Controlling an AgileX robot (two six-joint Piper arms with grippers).
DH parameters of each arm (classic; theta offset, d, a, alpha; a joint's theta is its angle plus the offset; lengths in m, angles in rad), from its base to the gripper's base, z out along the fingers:
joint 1: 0 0.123 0 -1.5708
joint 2: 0.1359 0 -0.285 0
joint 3: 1.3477 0 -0.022 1.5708
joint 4: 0 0.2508 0 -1.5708
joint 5: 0 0 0.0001 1.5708
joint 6: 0 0.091 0 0
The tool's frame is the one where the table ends.
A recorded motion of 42 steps. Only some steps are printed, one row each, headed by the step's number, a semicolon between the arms.
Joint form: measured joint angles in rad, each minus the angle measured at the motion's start. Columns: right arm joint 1, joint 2, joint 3, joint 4, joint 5, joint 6; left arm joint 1, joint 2, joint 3, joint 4, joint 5, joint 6.
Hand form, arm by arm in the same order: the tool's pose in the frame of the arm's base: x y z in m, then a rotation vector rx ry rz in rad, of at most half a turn. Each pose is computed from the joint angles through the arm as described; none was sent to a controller.
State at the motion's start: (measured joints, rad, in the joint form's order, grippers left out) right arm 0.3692 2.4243 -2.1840 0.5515 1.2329 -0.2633; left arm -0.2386 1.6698 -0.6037 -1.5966 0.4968 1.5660
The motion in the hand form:
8: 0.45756 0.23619 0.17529 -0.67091 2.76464 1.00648; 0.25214 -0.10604 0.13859 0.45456 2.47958 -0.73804
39: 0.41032 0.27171 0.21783 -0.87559 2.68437 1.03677; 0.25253 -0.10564 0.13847 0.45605 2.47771 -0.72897
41: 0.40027 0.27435 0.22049 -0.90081 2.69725 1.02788; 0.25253 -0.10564 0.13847 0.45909 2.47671 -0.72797
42: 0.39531 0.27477 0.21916 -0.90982 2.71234 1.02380; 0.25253 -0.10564 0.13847 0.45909 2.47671 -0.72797
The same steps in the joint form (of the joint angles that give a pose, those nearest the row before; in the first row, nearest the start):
8: 0.0000 0.0358 -0.0001 0.1480 -0.0075 -0.0362; 0.0000 0.0000 0.0000 0.0000 0.0000 0.0000
39: 0.1013 -0.1198 0.1352 0.1666 -0.0160 -0.0909; 0.0000 0.0000 0.0000 -0.0043 -0.0060 0.0076
41: 0.1169 -0.1499 0.1775 0.1574 -0.0160 -0.0909; 0.0000 0.0000 0.0000 -0.0043 -0.0060 0.0101
42: 0.1231 -0.1628 0.2045 0.1531 -0.0160 -0.0909; 0.0000 0.0000 0.0000 -0.0043 -0.0060 0.0101

